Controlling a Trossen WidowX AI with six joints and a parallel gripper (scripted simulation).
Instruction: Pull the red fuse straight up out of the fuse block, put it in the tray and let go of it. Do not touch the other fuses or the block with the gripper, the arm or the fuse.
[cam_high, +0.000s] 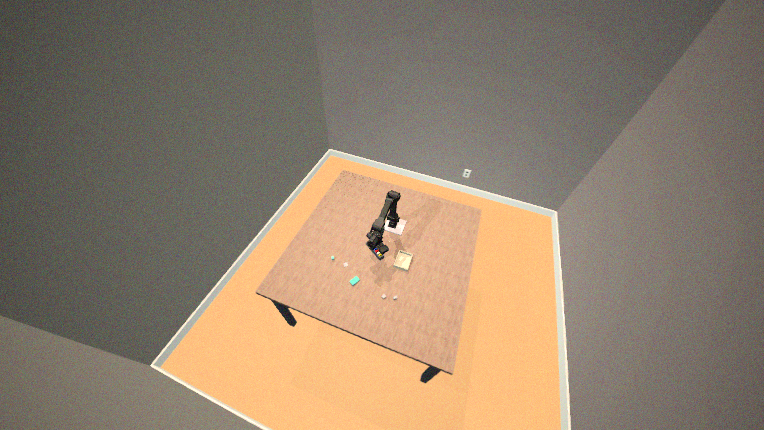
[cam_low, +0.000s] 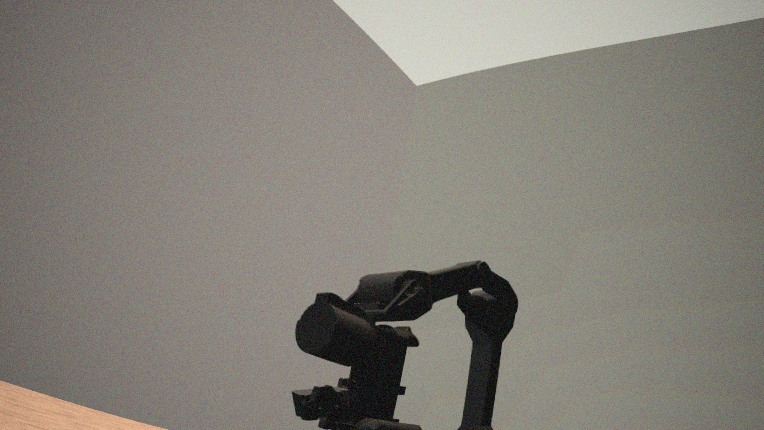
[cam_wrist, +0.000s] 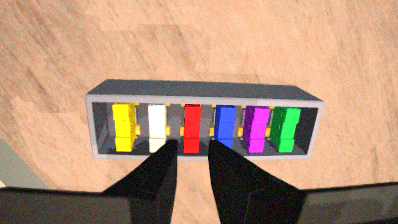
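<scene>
Now: gripper tip 40 mm above the red fuse. Round my gripper tip: white fuse 40 mm below, 20 mm to the left, 10 mm ahead; then yellow fuse 40 mm below, 30 mm to the left, 20 mm ahead; then blue fuse 40 mm below, 20 mm to the right, 10 mm behind.
</scene>
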